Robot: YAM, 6 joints.
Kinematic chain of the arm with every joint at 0, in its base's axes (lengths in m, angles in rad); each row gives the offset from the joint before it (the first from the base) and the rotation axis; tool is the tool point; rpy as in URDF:
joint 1: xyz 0 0 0.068 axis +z
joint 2: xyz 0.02 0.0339 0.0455 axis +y
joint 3: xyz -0.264 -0.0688 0 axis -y
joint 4: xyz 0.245 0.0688 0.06 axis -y
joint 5: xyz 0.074 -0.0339 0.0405 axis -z
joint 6: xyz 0.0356 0 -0.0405 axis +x
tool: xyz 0 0 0 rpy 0 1.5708 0
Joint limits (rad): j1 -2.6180..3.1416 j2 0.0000..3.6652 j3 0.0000..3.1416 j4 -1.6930..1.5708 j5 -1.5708..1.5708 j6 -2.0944..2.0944
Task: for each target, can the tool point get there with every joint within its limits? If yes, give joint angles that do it. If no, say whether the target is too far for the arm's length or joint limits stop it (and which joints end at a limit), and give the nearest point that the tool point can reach.
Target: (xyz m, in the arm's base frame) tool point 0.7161 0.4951 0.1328
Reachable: no: too far | nearest point 0.5311 0.3672 0.1277 | short by 0.225 m
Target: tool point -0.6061 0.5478 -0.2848
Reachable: no: too far | nearest point -0.4302 0.3888 -0.1663 | short by 0.265 m
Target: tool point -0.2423 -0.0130 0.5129
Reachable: yes | joints -0.0623 0.3699 2.0409 -0.9085 0.9090 0.3288
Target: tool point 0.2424 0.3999 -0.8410
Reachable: no: too far | nearest point 0.1771 0.2922 -0.3682 | short by 0.489 m
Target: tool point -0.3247 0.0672 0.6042
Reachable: yes | joints -0.1078 0.9676 2.8489 0.5534 -1.1090 0.4141
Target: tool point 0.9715 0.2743 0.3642
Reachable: no: too far | nearest point 0.6031 0.1703 0.2672 | short by 0.395 m
